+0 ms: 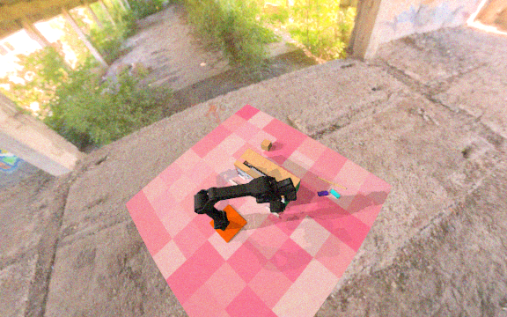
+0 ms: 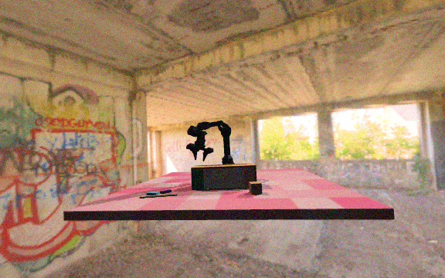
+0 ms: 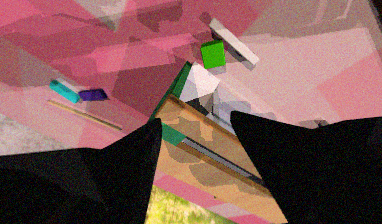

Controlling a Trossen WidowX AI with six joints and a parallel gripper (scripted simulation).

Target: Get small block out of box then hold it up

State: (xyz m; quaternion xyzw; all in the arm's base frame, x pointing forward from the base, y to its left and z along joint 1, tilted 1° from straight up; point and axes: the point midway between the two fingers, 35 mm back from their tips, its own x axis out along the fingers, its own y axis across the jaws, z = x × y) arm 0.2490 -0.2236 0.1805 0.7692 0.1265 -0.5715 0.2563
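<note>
The green block is 20 mm behind my gripper tip and 140 mm below it. Also, from my gripper tip: box 70 mm ahead, 160 mm to the left, 100 mm below; teal piece 230 mm ahead, 250 mm to the right, 150 mm below; purple piece 200 mm ahead, 190 mm to the right, 150 mm below.
</note>
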